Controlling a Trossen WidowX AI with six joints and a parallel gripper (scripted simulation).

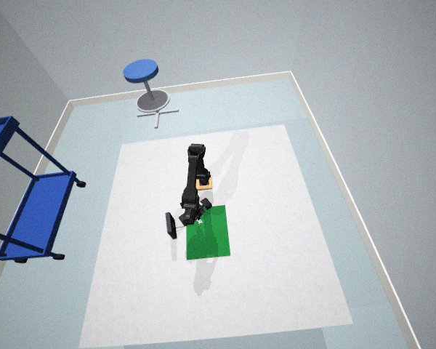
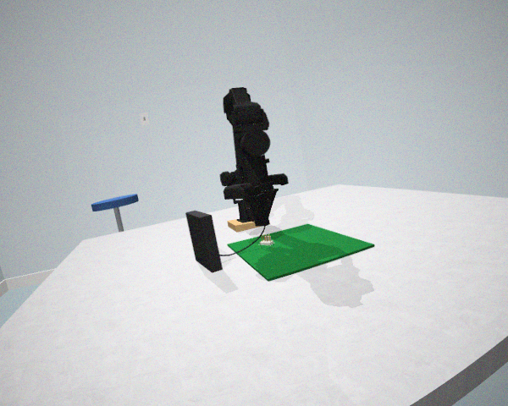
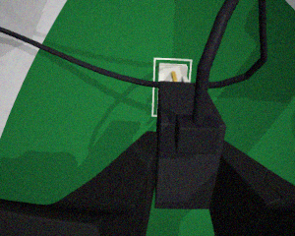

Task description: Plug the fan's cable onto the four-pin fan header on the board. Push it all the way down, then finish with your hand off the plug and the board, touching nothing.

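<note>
The white four-pin fan header is 60 mm below my gripper tip. The rest, counted from my gripper tip: black fan (20 mm ahead, 150 mm to the right); black plug (10 mm above); green board (60 mm ahead, 40 mm to the left, 80 mm below).
</note>
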